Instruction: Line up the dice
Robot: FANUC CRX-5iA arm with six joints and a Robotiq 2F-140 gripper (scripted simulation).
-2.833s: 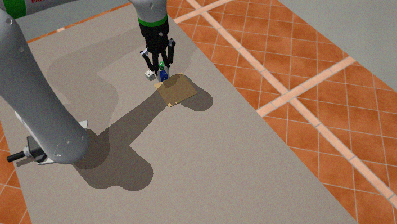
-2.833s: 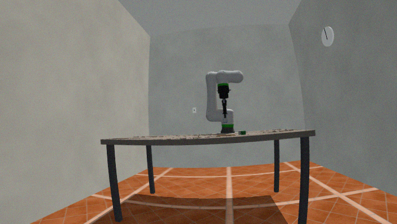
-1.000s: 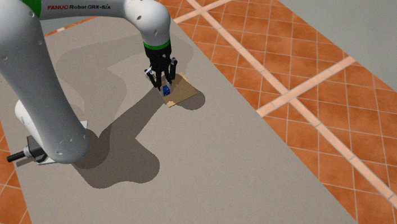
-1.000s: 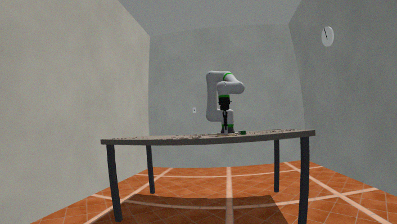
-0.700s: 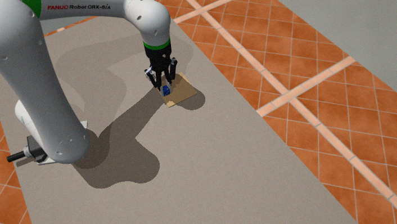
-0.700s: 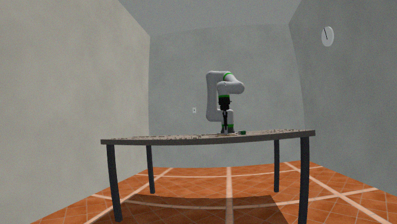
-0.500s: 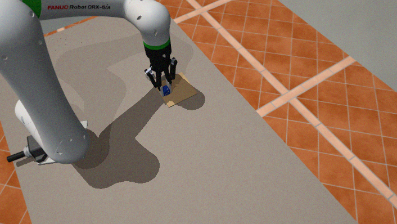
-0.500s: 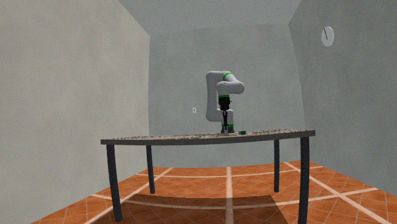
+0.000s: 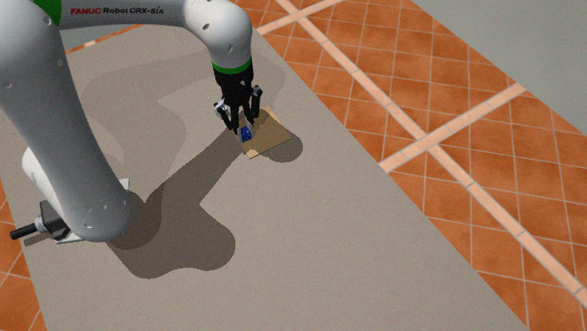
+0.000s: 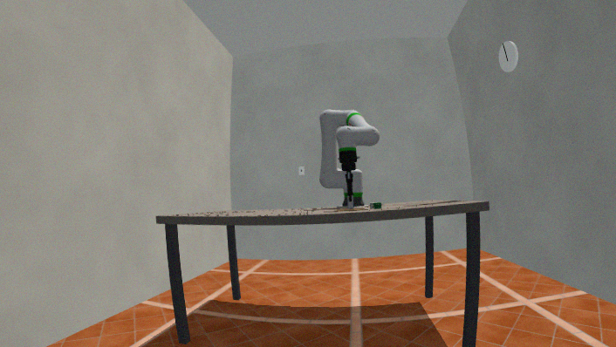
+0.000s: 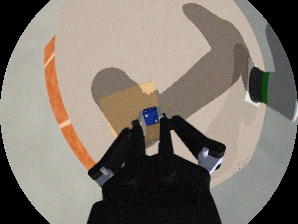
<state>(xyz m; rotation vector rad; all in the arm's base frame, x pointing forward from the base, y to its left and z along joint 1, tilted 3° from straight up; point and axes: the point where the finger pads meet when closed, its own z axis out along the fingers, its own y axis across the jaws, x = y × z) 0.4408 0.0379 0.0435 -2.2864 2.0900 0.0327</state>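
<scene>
The blue die is 20 mm below my hand. The rest, counted from my hand: green die: 140 mm to the left, 50 mm ahead, 30 mm below; then tan mat: 50 mm ahead, 40 mm below; then white die: 120 mm to the left, 30 mm below, 30 mm behind.
</scene>
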